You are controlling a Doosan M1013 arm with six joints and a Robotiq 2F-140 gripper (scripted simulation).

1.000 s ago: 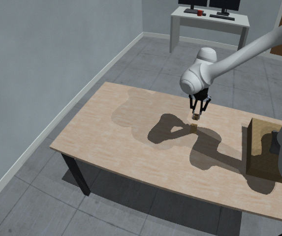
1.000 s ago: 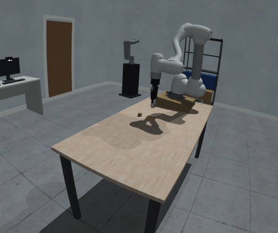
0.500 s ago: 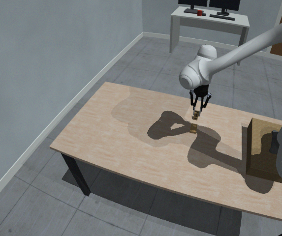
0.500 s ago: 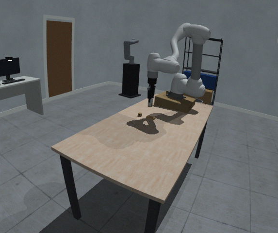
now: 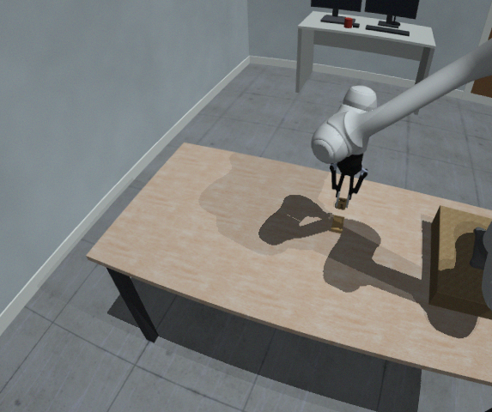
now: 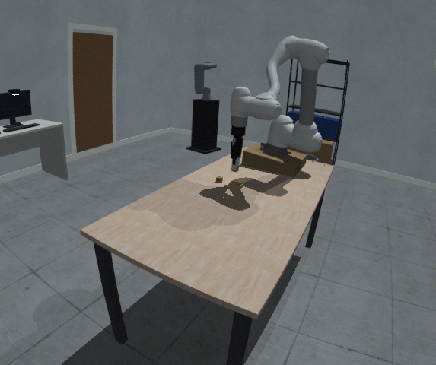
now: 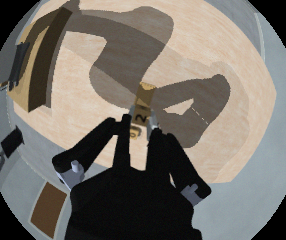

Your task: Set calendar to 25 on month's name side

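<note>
The wooden calendar tray lies 20 mm to the left of my hand and 120 mm below it.
</note>
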